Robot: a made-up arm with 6 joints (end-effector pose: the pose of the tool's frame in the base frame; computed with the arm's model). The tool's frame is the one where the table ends. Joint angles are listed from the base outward.
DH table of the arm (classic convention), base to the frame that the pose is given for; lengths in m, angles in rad. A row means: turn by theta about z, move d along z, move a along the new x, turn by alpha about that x. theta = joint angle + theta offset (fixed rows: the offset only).
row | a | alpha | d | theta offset
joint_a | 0 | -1.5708 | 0.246 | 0
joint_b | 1.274 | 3.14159 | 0 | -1.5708
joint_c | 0 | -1.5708 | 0 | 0
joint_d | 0 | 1.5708 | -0.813 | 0
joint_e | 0 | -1.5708 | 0.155 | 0
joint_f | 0 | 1.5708 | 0 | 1.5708
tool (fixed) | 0 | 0 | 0 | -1.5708
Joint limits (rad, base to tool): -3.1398..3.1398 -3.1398..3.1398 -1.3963..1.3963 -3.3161..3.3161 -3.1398..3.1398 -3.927..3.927
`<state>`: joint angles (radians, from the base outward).
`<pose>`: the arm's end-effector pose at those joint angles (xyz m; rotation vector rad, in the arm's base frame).
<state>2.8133 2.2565 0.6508 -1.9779 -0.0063 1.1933</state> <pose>-0.7917 0.2048 -1.3683 -1.5671 0.9548 1.5075</pose>
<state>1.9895 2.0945 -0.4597 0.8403 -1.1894 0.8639</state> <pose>-0.1049 0.4902 -0.9378 1.4848 -0.5033 -0.0195</pose>
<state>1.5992 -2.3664 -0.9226 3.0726 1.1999 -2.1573</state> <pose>-0.1319 -0.8033 0.1438 -0.5339 -0.9528 1.3964</pose>
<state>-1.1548 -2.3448 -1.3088 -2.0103 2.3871 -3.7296</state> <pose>-0.0916 0.3706 -0.0165 1.1845 0.4340 -2.5465</pose>
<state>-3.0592 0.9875 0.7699 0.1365 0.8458 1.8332</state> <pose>-1.8680 -0.0002 0.7928 0.6908 -2.1764 1.5069</pose>
